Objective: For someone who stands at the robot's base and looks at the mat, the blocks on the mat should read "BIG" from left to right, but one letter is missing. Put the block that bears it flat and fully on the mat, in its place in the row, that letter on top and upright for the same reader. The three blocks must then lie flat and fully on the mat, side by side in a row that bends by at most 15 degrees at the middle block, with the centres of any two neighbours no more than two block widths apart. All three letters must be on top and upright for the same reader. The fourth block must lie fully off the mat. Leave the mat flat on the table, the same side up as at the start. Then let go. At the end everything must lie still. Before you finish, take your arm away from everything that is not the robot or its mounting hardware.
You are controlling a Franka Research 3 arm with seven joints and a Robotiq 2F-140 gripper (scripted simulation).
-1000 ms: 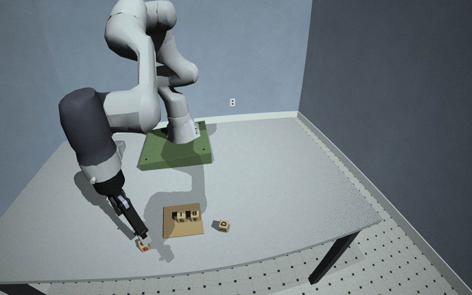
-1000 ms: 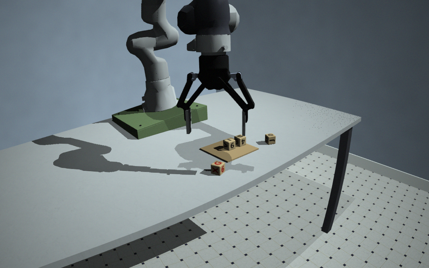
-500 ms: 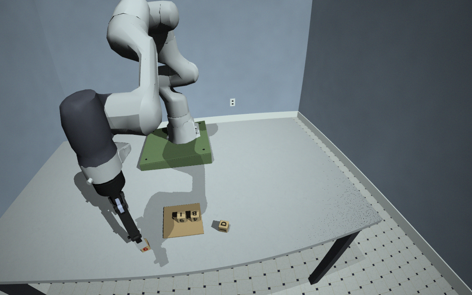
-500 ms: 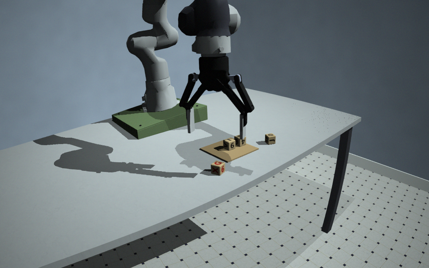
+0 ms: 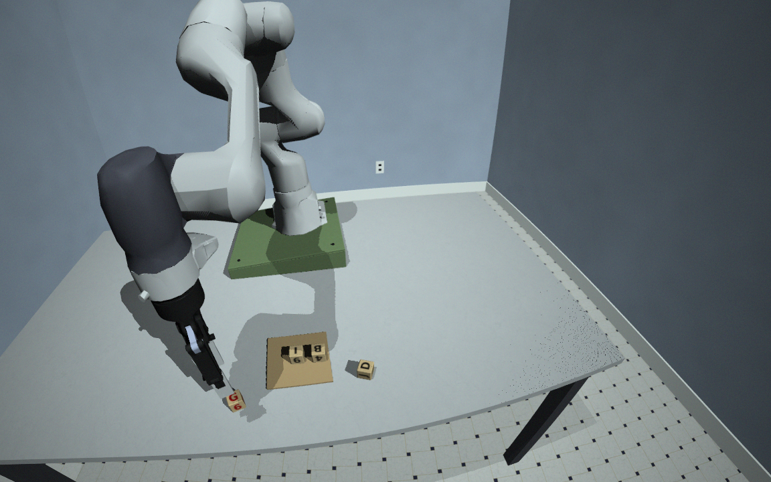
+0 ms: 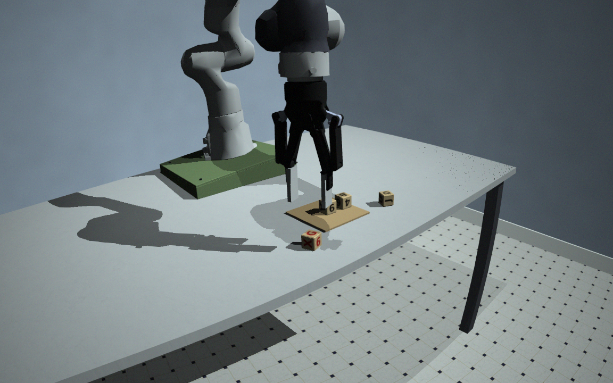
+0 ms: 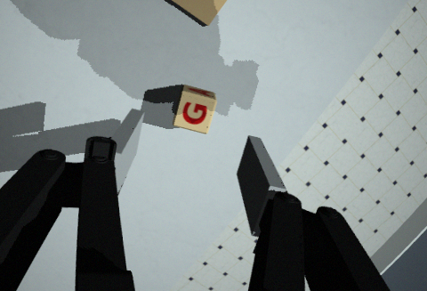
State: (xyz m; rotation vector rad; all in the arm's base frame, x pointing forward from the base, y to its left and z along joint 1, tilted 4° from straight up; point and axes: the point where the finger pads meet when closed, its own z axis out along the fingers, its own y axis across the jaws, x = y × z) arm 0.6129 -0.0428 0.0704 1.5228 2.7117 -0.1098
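My gripper is now 11 cm above the G block. Also, from my hand: tan mat 12 cm behind, 11 cm to the left, 12 cm below; I block 12 cm behind, 11 cm to the left, 11 cm below; B block 13 cm behind, 16 cm to the left, 11 cm below.
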